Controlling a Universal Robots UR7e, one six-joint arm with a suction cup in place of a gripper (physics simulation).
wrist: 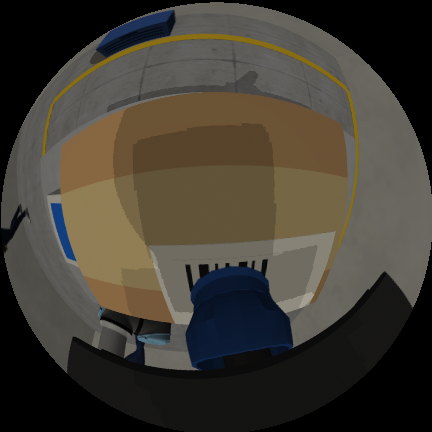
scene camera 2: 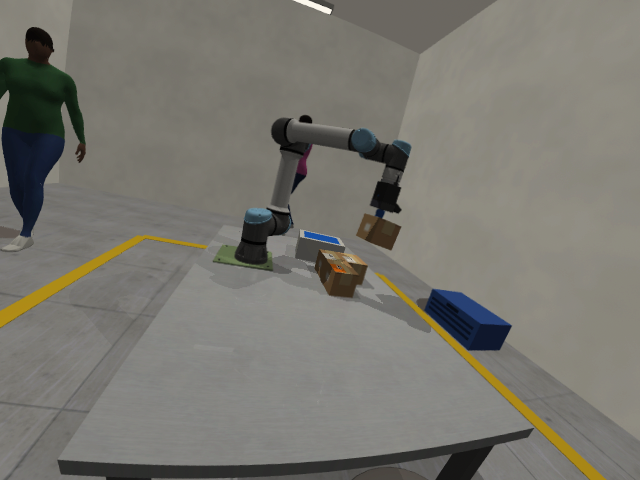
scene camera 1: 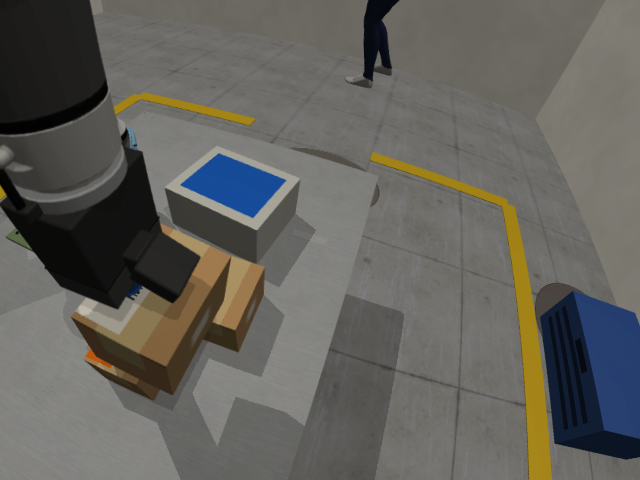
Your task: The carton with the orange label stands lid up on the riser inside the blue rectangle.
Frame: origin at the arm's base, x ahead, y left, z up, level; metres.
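Seen in the pictures: end effector, tool point: (wrist: 226, 281) (scene camera 2: 377, 220); arm's base, origin of the base link: (scene camera 2: 251, 258).
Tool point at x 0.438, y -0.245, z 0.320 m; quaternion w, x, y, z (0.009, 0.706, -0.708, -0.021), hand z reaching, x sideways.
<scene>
Pixels of each thing's top centre, then the offset from my tool point to it. Level surfaces: height alone.
- carton with the orange label, middle of its top: (scene camera 1: 132, 333) (scene camera 2: 341, 266) dy +0.022, dx -0.087, dz -0.223 m
- grey riser, middle of its top: (scene camera 1: 233, 182) (wrist: 67, 235) (scene camera 2: 321, 237) dy +0.420, dx -0.057, dz -0.206 m
- filled blue rectangle, middle of its top: (scene camera 1: 233, 182) (wrist: 67, 235) (scene camera 2: 321, 237) dy +0.420, dx -0.057, dz -0.206 m
- table, its level: dz -0.326 m
My suction cup (scene camera 1: 133, 290) (scene camera 2: 379, 212) (wrist: 234, 295) is on the white barcode label of a brown carton (scene camera 1: 155, 333) (scene camera 2: 385, 232) (wrist: 210, 200) and holds it in the air, clear of the table. The carton looks tilted in scene view 2. The carton with the orange label (scene camera 1: 124, 378) (scene camera 2: 341, 285) stands on the table, label on top; the held carton hides most of it in scene view 1. The grey riser (scene camera 1: 211, 224) (scene camera 2: 307, 251) stands behind the cartons, the filled blue rectangle (scene camera 1: 232, 183) (scene camera 2: 321, 237) (wrist: 63, 232) bare on its top.
Another brown carton (scene camera 1: 247, 294) (scene camera 2: 358, 267) stands beside the orange-labelled one on the table (scene camera 1: 341, 206) (scene camera 2: 289, 372). A blue cabinet (scene camera 1: 594, 361) (scene camera 2: 465, 315) (wrist: 140, 34) is on the floor. A person in green (scene camera 2: 36, 98) stands left; another person (scene camera 2: 303, 162) is behind the arm.
</scene>
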